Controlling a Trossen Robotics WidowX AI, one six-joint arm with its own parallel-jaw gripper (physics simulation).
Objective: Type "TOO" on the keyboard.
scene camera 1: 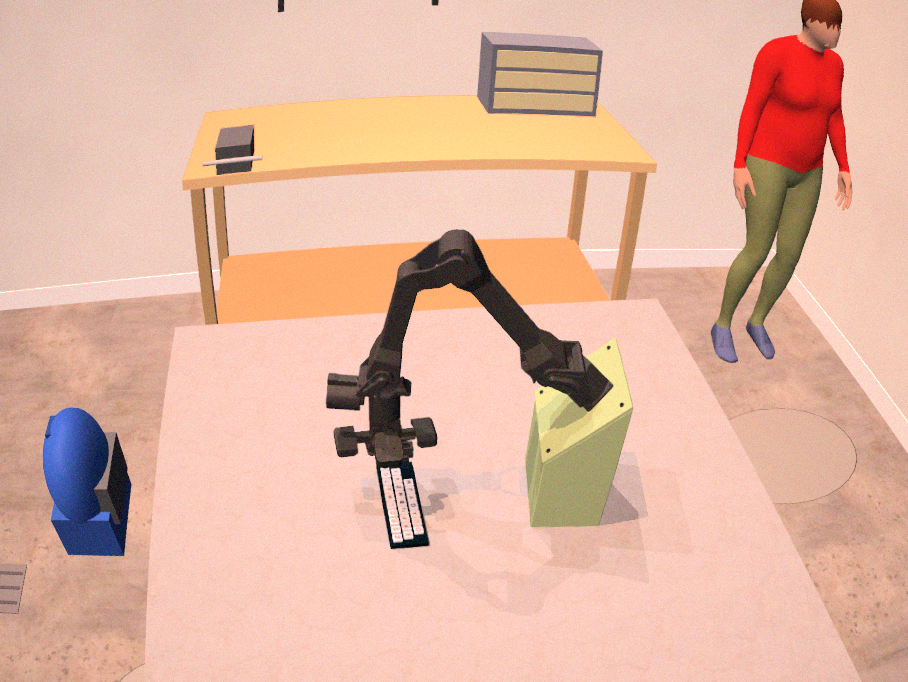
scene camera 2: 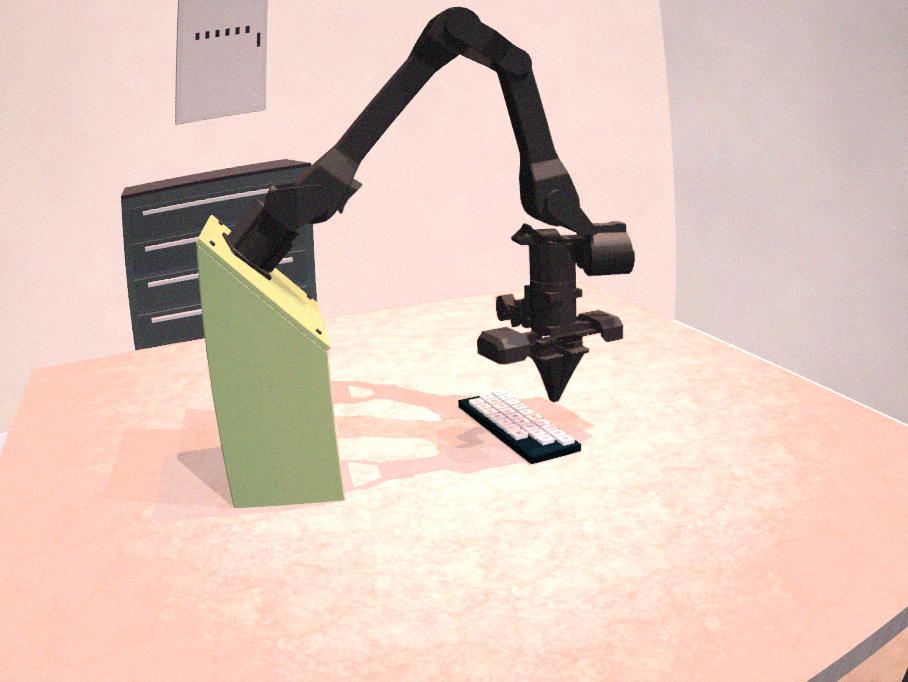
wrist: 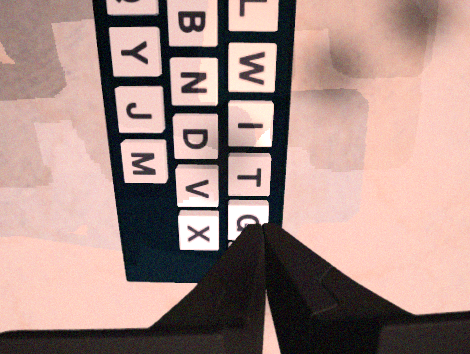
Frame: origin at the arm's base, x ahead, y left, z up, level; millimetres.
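Where they show: gripper, fingertip midpoint: (scene camera 1: 385,467) (scene camera 2: 554,401) (wrist: 261,236); arm's base, origin of the base link: (scene camera 1: 594,391) (scene camera 2: 245,256).
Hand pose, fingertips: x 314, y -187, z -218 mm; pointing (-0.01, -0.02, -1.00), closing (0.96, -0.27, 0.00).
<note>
Things, the pixels of their top centre, and the offset from my fingertips. Level surfaces: height alone.
- dark keyboard, middle of its top: (wrist: 192,36) (scene camera 2: 516,417) (scene camera 1: 401,500) 37 mm down, 3 mm back, 62 mm left
- T key, middle of its top: (wrist: 249,177) (scene camera 2: 549,427) 37 mm down, 1 mm back, 6 mm left
- I key, middle of its top: (wrist: 250,125) (scene camera 2: 541,421) 37 mm down, 6 mm ahead, 25 mm left
- G key, middle of its top: (wrist: 248,223) (scene camera 2: 557,432) 37 mm down, 8 mm back, 14 mm right
- table, its level: 53 mm down
A dark keyboard (scene camera 1: 419,541) (scene camera 2: 533,449) (wrist: 150,255) with white letter keys lies flat on the table. In the wrist view, the T key (wrist: 249,175) is in the right-hand row, between the I key (wrist: 240,137) and the G key (wrist: 237,207). The O key cannot be made out; part of the keyboard is outside the wrist view. My gripper (scene camera 2: 554,398) (wrist: 261,236) is shut and empty, pointing down above one end of the keyboard. In the wrist view its tips overlap the G key's lower right and hide part of a key below it.
The arm's green-yellow pedestal (scene camera 1: 572,477) (scene camera 2: 275,411) stands on the table (scene camera 1: 278,587) (scene camera 2: 513,587), to the keyboard's right in scene view 1. Behind are a wooden workbench (scene camera 1: 411,132) and a person in red (scene camera 1: 796,102). A blue object (scene camera 1: 77,469) stands left of the table.
</note>
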